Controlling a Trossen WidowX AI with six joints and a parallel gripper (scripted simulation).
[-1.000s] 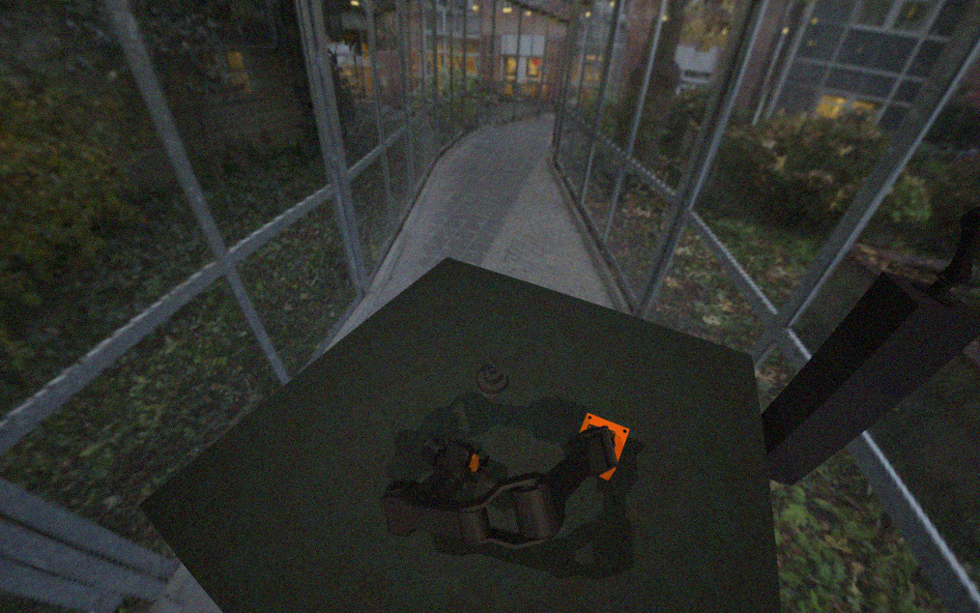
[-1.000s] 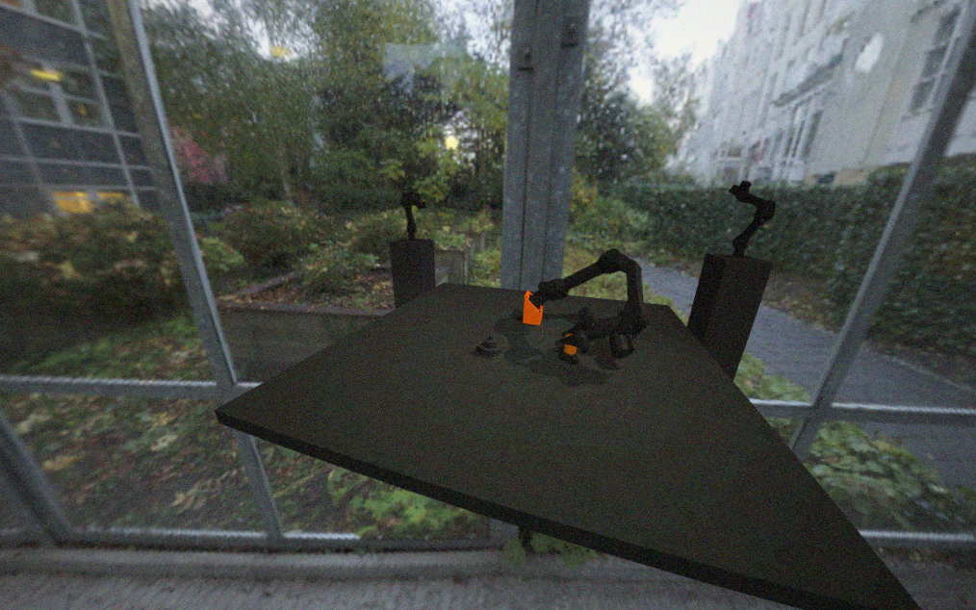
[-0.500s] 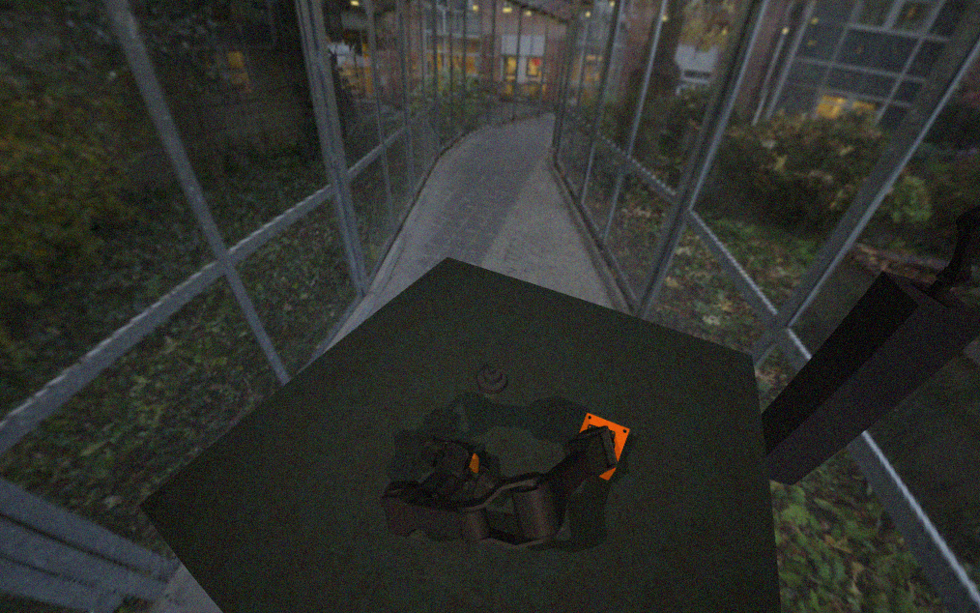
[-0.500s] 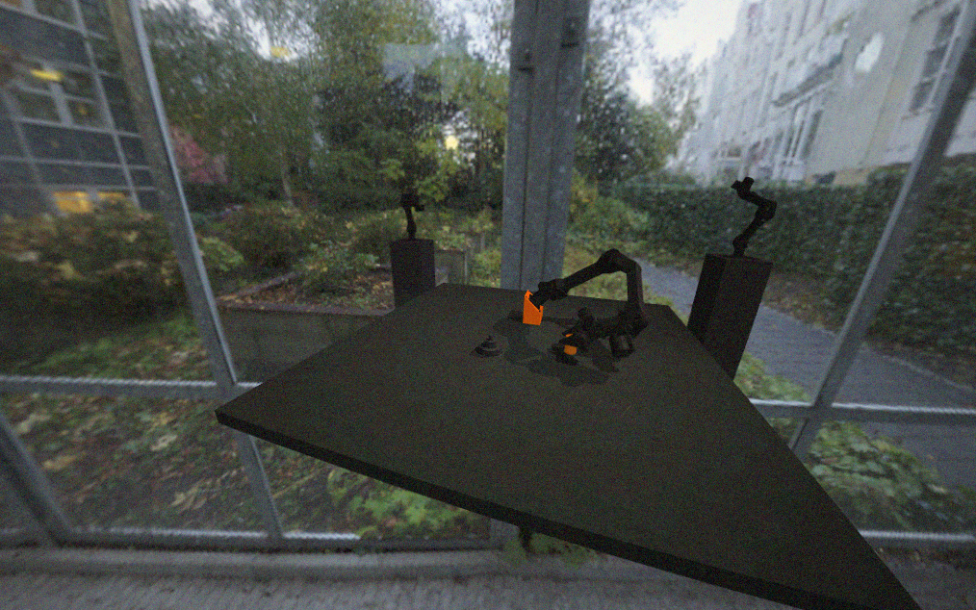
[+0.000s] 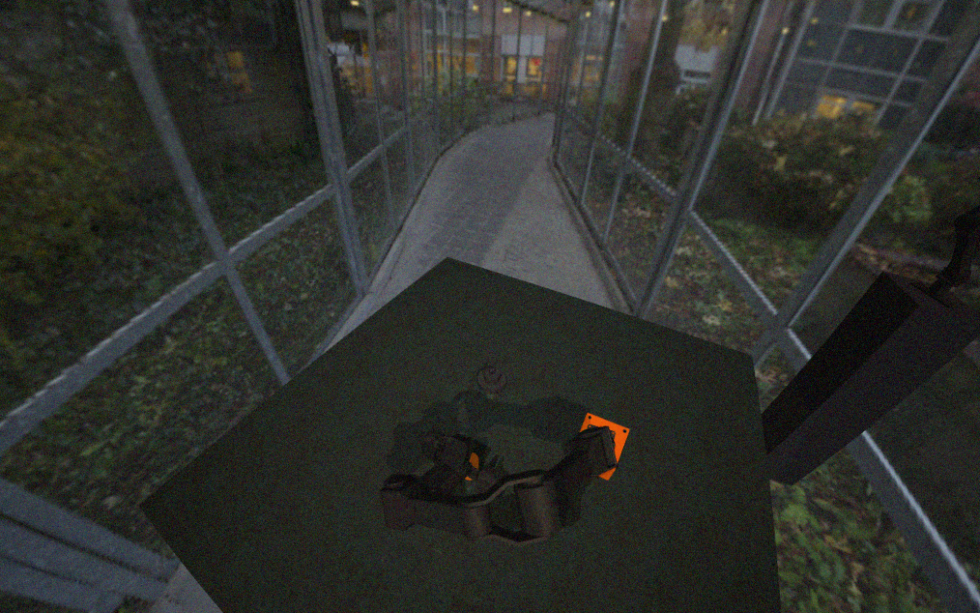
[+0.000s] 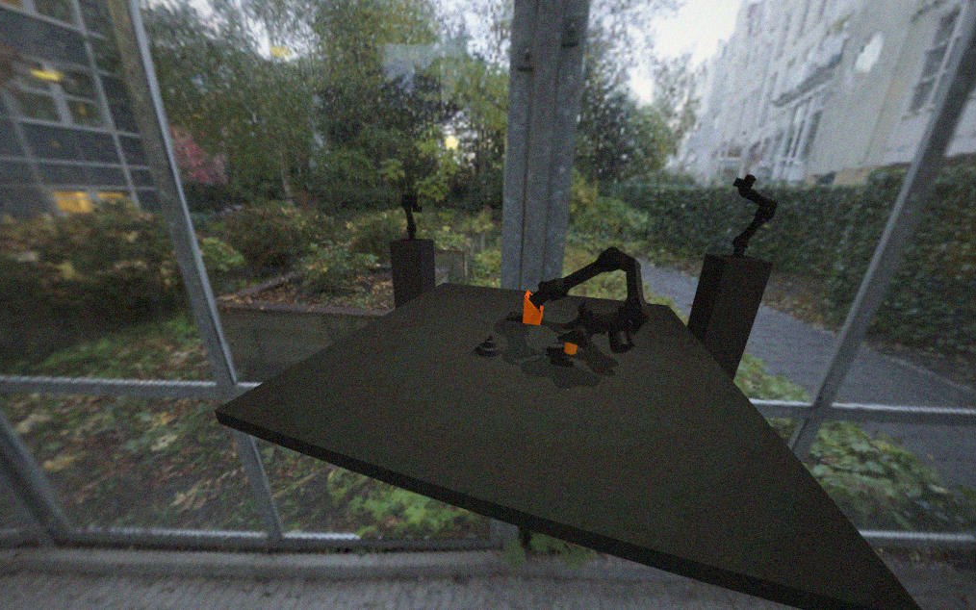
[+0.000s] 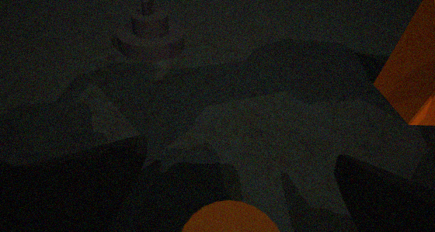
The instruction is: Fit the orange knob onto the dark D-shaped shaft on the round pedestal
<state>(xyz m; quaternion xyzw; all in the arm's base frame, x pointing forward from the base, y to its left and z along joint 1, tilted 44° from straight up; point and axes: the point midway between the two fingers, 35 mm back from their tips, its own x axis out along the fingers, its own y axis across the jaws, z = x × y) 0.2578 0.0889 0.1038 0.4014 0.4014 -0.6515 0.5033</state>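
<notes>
Now: gripper tip 40 mm to the right of the orange knob, 30 mm above it and 10 mm short of it. Also, from my gripper tip: dark shaft 230 mm to the right, 70 mm ahead, 30 mm below.
</notes>
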